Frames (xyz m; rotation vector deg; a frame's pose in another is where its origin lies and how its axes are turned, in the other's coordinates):
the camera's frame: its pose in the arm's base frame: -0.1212 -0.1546 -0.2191 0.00 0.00 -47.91
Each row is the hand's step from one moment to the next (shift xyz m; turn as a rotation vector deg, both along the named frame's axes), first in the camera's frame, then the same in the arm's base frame.
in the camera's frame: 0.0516 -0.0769 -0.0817 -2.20 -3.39 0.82
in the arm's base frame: -0.0225 -0.0898 -0.0817 -3.99 -0.64 0.82
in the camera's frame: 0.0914 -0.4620 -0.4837 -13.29 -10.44 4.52
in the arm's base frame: -0.2816 -0.3775 -0.4837 -16.66 2.86 4.52
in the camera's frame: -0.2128 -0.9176 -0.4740 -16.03 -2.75 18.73
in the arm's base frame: -0.8236 -0.4571 -0.4740 -12.79 10.05 18.73
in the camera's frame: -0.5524 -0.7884 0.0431 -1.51 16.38 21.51
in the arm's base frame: -0.9553 -0.1185 0.0431 11.14 12.10 21.51
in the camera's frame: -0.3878 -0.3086 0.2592 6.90 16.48 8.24
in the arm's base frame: -0.4890 0.0809 0.2592 16.85 5.93 8.24
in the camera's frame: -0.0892 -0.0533 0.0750 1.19 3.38 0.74
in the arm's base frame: -0.0993 0.0305 0.0750 3.31 1.38 0.74
